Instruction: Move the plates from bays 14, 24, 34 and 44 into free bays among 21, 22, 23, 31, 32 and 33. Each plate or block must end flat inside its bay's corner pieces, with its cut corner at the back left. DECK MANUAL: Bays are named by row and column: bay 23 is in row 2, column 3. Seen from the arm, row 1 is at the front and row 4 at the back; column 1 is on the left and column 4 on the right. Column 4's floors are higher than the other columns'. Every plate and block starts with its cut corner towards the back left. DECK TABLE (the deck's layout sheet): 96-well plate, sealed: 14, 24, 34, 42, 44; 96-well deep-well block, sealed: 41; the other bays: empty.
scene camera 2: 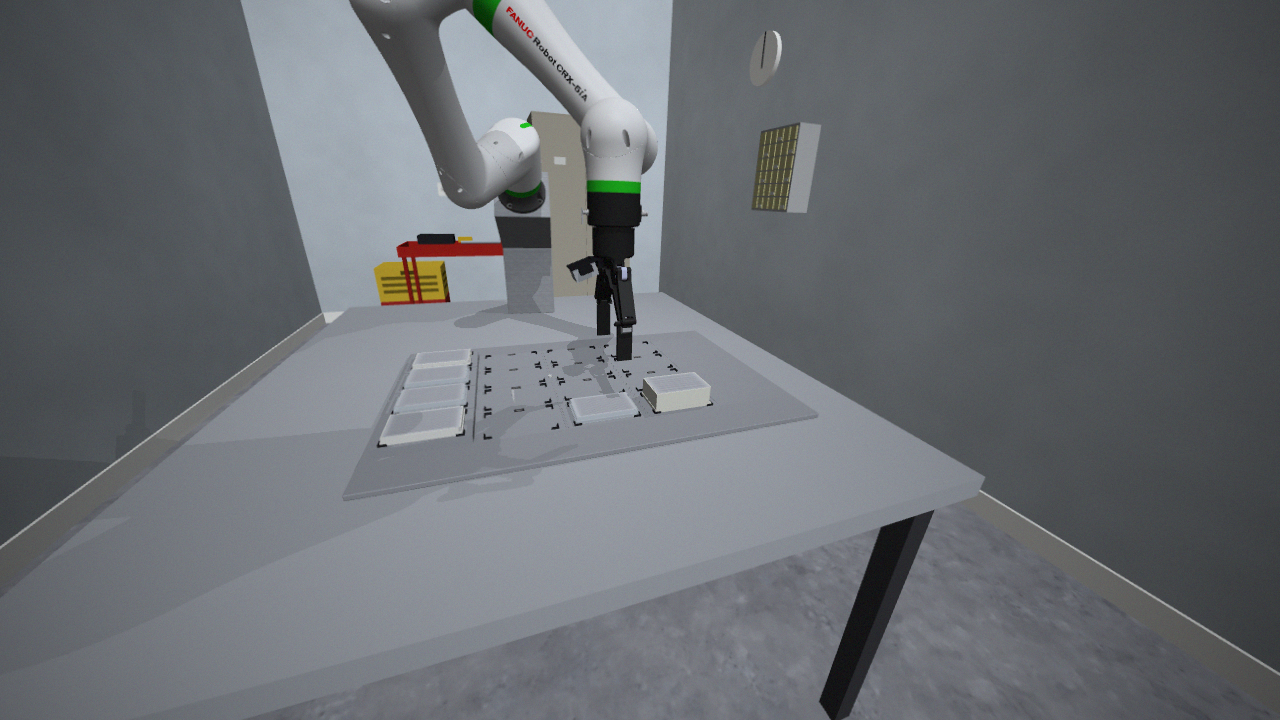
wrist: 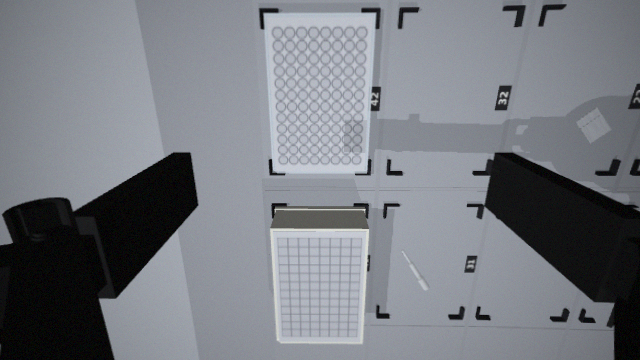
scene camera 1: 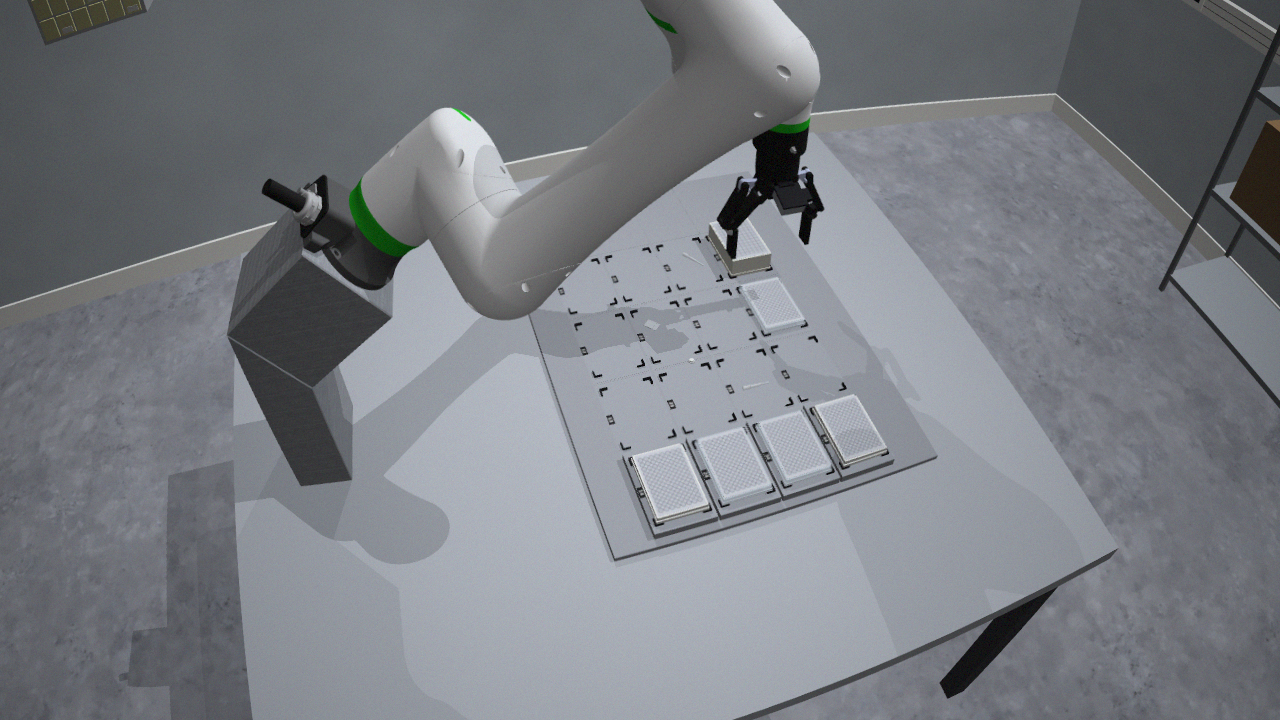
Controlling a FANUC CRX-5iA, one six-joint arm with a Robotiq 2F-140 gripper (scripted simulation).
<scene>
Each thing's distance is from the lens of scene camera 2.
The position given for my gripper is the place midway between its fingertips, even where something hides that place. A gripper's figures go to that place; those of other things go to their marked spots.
my gripper [scene camera 2: 612,346]: 79 cm
deep-well block [scene camera 2: 665,393]: 81 cm
</scene>
